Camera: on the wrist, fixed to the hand. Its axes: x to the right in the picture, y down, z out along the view.
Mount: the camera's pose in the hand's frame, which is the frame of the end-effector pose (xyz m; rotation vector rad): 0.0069 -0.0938 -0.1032 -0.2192 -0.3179 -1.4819
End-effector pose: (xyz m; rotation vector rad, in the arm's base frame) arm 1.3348 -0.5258 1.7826 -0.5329 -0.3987 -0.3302
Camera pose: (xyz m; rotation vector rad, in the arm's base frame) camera 1.3319 -0.6599 1.7439 -0.4159 -1.0430 -1.7413
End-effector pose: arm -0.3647 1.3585 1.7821 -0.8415 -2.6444 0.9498
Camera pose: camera -0.3738 1.3569 1.9214 1.2516 -2.5651 0.3320
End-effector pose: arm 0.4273 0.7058 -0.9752 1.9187 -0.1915 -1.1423
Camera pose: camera 0.4848 0.8213 -1.0285 1.4975 1.3360 -2.2283
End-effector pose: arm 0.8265 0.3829 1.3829 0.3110 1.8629 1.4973
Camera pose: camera 0.7765 0.2815 1.3010 -0.7595 1.0705 0.5061
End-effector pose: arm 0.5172 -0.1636 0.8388 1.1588 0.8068 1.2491
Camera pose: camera 0.4482 -0.1283 0.7226 0.3022 0.9275 -0.0934
